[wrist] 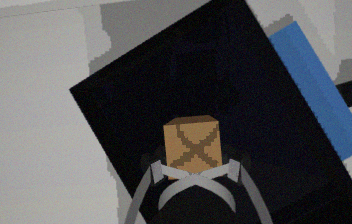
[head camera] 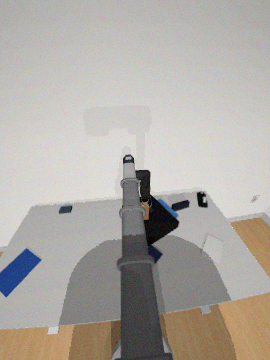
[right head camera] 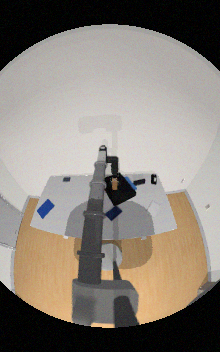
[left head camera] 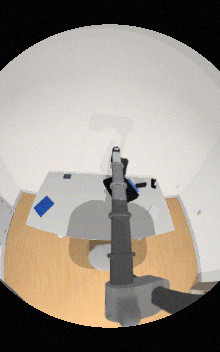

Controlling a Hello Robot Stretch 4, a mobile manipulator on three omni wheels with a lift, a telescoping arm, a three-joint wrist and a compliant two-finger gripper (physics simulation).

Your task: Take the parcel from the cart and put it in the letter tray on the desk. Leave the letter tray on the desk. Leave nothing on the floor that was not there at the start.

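Seen in the pictures: gripper, fingertip midpoint: (wrist: 194, 157) (right head camera: 114, 184); robot's base at its link origin: (right head camera: 107, 255) (left head camera: 103, 256).
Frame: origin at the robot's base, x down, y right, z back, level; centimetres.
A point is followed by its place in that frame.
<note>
My gripper (head camera: 146, 202) (right head camera: 115, 177) (wrist: 194, 157) {x -77.5, y 9.0, z -71.7 cm} is shut on the tan parcel (head camera: 145, 211) {x -78.8, y 9.3, z -71.0 cm} (right head camera: 115, 184) {x -78.0, y 10.3, z -71.1 cm} (wrist: 192, 145) {x -82.6, y 8.8, z -74.1 cm}, which has a brown cross on its face. The parcel is upright between the fingertips, within the outline of the black letter tray (head camera: 164, 225) {x -69.5, y 21.9, z -65.0 cm} (left head camera: 131, 193) {x -69.5, y 25.3, z -68.1 cm} (right head camera: 123, 195) {x -69.5, y 18.6, z -63.1 cm} (wrist: 130, 95) {x -69.5, y -0.5, z -80.2 cm}. The tray lies turned at an angle on the grey desk (head camera: 55, 250) {x -69.3, y -49.0, z -52.9 cm} (left head camera: 57, 220) {x -69.3, y -46.3, z -30.3 cm} (right head camera: 55, 220) {x -69.2, y -48.4, z -30.6 cm}, near its back edge. The dark tray floor does not show whether the parcel touches it. In the left head view my arm hides the parcel and fingers. The cart is not clearly identifiable.
A blue object (head camera: 168, 208) {x -72.3, y 27.8, z -77.6 cm} (wrist: 312, 90) {x -72.3, y 25.8, z -79.1 cm} lies against the tray's right side. A dark blue item (right head camera: 113, 213) {x -70.5, y 8.1, z -42.8 cm} lies in front of it. A black bar (head camera: 181, 205) {x -73.8, y 37.8, z -78.2 cm}, a black object (head camera: 202, 199) {x -73.8, y 56.5, z -82.5 cm} and a white pad (head camera: 213, 247) {x -70.2, y 47.6, z -46.0 cm} are at right; a blue panel (head camera: 20, 271) {x -70.1, y -64.6, z -41.0 cm} is at left.
</note>
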